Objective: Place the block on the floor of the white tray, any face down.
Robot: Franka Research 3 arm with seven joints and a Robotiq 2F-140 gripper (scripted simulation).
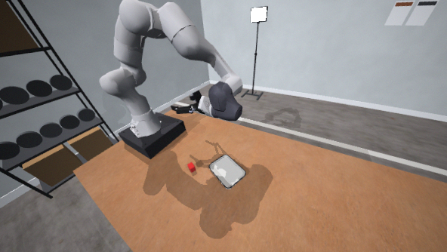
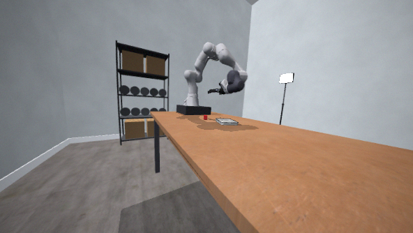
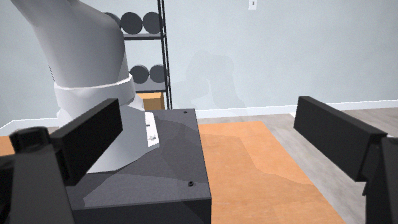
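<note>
Now: the red block 230 mm to the right of my hand, 230 mm below it and 210 mm ahead of it. The rest, counted from my hand: white tray: 380 mm ahead, 230 mm below, 160 mm to the right.
</note>
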